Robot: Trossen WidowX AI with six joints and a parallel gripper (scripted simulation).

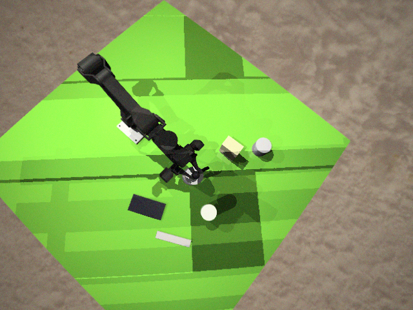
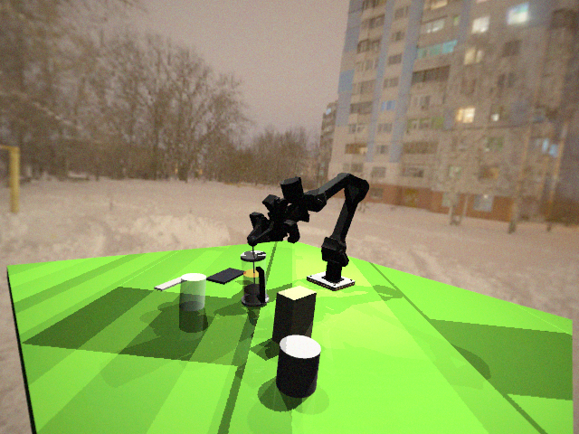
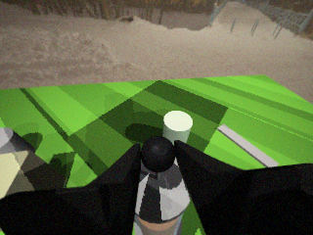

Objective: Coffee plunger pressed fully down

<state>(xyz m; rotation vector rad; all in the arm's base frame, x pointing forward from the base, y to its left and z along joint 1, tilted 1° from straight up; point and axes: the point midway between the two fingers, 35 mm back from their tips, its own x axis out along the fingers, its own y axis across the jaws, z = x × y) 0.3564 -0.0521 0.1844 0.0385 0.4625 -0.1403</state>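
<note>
My gripper tip is 9 cm above the coffee press, 2 cm to the right of it and 1 cm past it. Round my gripper tip: cream box: 20 cm to the left, 13 cm below, 4 cm ahead; then dark flat slab: 22 cm to the right, 18 cm below, 11 cm behind.
</note>
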